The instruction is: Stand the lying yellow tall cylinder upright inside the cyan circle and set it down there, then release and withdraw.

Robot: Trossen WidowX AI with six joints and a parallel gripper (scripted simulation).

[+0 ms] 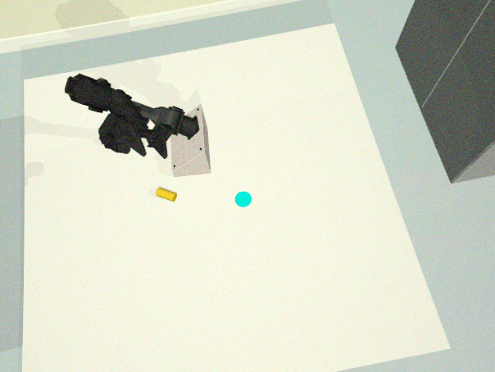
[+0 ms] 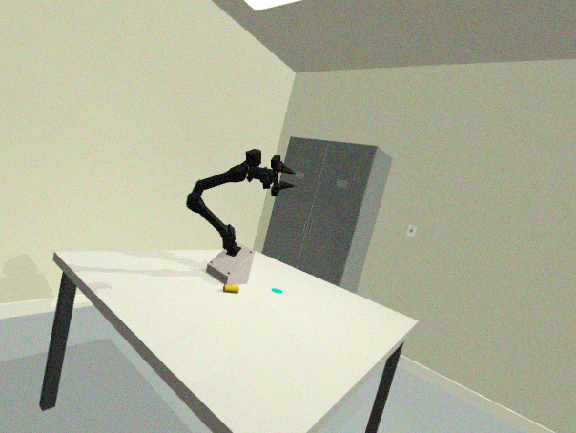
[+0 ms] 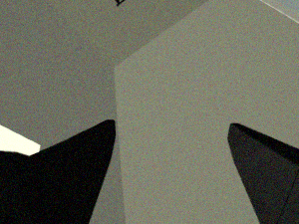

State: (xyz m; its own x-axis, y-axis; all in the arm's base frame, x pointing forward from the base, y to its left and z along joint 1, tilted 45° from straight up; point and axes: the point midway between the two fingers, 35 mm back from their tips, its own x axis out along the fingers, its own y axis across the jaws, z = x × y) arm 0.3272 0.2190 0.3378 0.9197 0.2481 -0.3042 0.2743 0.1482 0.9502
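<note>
My gripper tip is now 550 mm above the yellow tall cylinder, 140 mm past it and 80 mm to the left of it. From my gripper tip the other things lie so: cyan circle: 570 mm below, 190 mm to the left, 70 mm behind.
</note>
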